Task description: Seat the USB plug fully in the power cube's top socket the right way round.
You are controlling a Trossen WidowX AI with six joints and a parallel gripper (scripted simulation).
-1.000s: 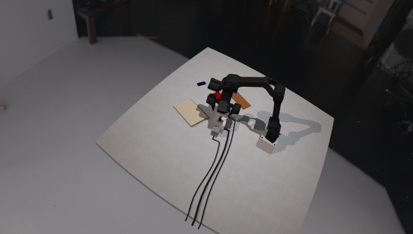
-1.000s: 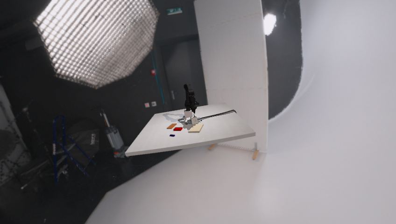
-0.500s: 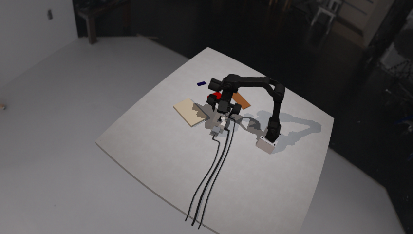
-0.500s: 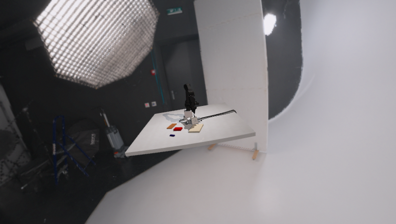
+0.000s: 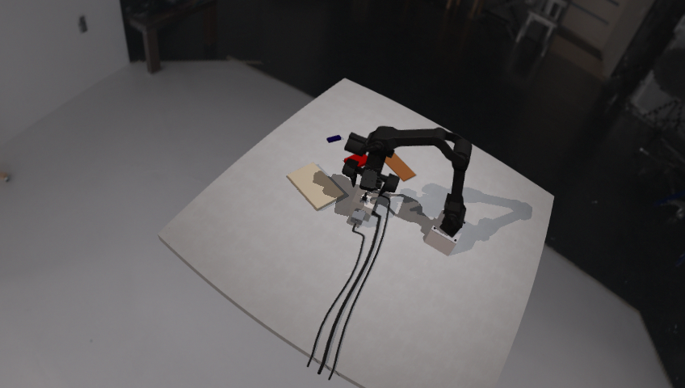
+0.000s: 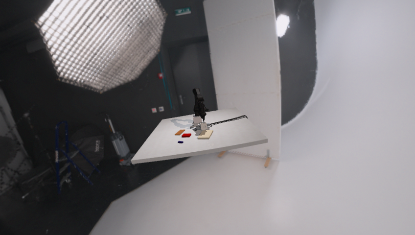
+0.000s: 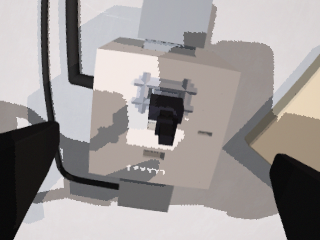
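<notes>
Now: the black USB plug 30 mm below my gripper tip.
</notes>
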